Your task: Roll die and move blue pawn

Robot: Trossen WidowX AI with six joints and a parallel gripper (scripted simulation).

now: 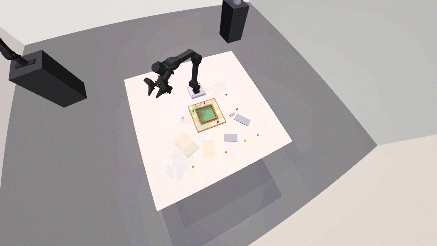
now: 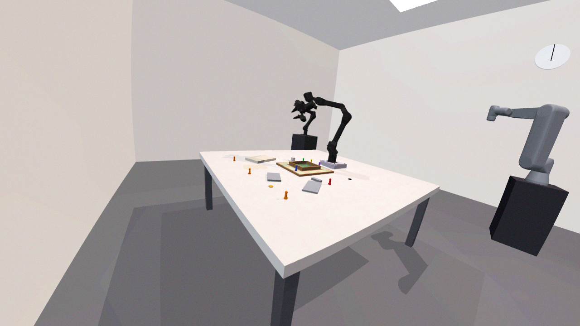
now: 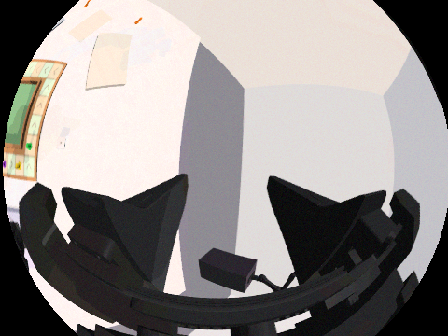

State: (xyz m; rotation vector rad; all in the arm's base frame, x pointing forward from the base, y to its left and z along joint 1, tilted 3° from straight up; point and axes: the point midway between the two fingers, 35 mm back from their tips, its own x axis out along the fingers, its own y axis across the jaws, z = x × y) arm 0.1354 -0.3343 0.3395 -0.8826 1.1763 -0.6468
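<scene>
Right now my gripper tip is 6 cm short of the white die, 13 cm to the right of it and 34 cm above it. Also, from my gripper tip: green pawn (6 cm ahead, 24 cm to the left, 33 cm below); yellow pawn (2 cm ahead, 29 cm to the left, 33 cm below); cream pad (30 cm ahead, 4 cm to the left, 35 cm below).
</scene>
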